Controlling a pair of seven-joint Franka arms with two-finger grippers.
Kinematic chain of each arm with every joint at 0, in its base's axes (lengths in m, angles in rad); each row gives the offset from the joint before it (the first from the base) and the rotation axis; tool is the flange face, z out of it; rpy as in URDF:
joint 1: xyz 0 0 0.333 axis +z
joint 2: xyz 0 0 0 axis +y
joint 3: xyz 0 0 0.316 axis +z
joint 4: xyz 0.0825 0 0 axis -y
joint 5: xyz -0.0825 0 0.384 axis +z
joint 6: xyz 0 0 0 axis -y
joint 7: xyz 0.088 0 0 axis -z
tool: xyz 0 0 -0.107 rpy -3.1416 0 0
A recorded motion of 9 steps. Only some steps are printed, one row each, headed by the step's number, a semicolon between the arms.
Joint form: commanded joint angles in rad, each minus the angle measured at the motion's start. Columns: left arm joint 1, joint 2, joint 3, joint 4, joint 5, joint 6, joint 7; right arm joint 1, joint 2, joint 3, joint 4, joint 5, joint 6, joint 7.
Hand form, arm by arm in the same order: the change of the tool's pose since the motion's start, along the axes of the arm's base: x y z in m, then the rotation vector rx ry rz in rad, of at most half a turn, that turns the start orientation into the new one. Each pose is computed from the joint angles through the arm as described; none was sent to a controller.
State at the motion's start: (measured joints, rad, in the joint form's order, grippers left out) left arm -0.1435 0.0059 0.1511 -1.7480 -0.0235 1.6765 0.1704; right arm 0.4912 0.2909 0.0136 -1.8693 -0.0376 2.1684 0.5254
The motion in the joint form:
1: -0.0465 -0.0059 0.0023 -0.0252 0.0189 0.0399 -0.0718; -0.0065 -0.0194 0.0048 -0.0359 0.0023 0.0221 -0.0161
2: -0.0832 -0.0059 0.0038 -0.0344 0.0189 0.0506 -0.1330; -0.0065 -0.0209 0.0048 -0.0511 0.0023 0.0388 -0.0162
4: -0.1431 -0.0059 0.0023 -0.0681 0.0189 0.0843 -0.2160; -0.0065 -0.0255 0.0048 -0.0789 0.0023 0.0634 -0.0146
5: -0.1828 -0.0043 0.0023 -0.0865 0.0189 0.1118 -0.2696; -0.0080 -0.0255 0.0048 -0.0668 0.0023 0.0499 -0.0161
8: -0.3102 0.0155 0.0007 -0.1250 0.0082 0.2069 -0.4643; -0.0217 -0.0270 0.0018 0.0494 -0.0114 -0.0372 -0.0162
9: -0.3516 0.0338 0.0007 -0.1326 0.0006 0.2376 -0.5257; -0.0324 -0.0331 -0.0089 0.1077 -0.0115 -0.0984 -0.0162
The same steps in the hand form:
1: 0.0002 -0.0226 -0.0055 0.0223 -0.0199 0.0244; -0.0059 -0.0043 -0.0023 0.0053 -0.0030 0.0136
2: -0.0007 -0.0422 -0.0090 0.0259 -0.0210 0.0503; -0.0079 -0.0053 -0.0067 0.0070 -0.0055 0.0142
4: -0.0044 -0.0761 -0.0222 0.0307 -0.0210 0.0719; -0.0123 -0.0075 -0.0141 0.0081 -0.0065 0.0133
5: -0.0068 -0.0982 -0.0296 0.0325 -0.0285 0.0859; -0.0102 -0.0075 -0.0099 0.0071 -0.0054 0.0130
8: -0.0162 -0.1718 -0.0508 0.0225 -0.0610 0.1561; 0.0120 -0.0086 0.0364 0.0088 -0.0393 0.0008
9: -0.0193 -0.1965 -0.0621 0.0182 -0.0632 0.1793; 0.0229 -0.0183 0.0620 0.0060 -0.0442 -0.0228

